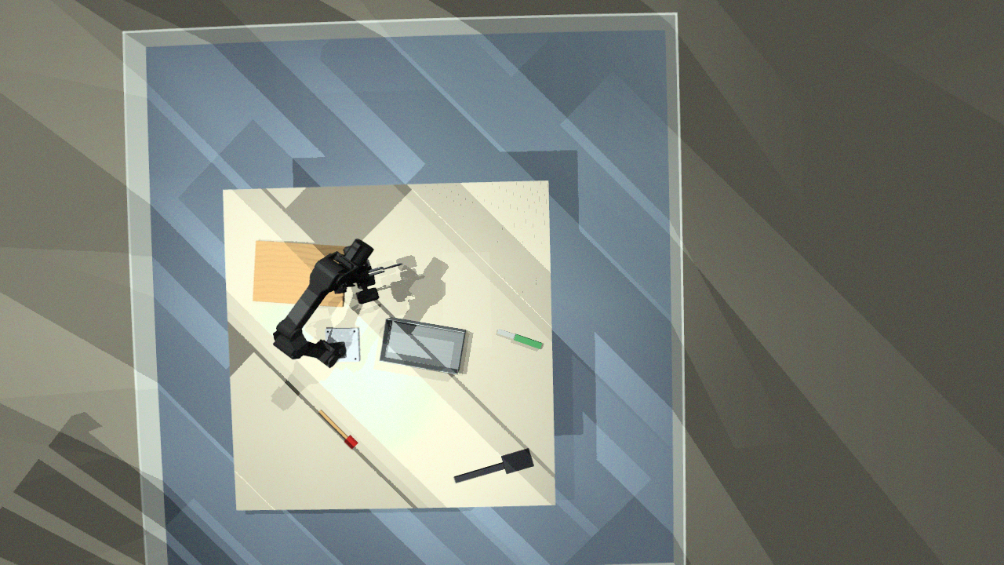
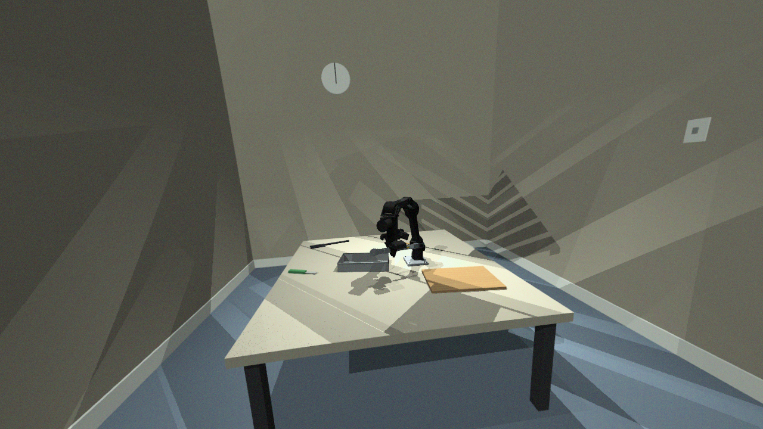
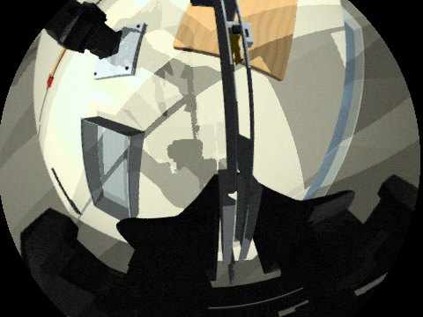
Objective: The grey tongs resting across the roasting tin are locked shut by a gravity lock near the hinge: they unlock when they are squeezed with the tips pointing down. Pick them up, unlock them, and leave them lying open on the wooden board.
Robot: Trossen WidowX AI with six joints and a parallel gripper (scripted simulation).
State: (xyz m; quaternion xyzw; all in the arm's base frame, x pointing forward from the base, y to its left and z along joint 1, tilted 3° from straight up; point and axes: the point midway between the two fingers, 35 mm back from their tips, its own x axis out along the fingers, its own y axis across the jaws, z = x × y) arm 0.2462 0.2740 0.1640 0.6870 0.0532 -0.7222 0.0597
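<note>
Now: the wooden board 350 mm behind my gripper tip, 50 mm to the left of it and 150 mm below it. Also, from my gripper tip: grey roasting tin 110 mm ahead, 290 mm to the right, 130 mm below; then black spatula 340 mm ahead, 820 mm to the right, 150 mm below; then red-headed wooden tool 270 mm behind, 610 mm to the right, 150 mm below.
</note>
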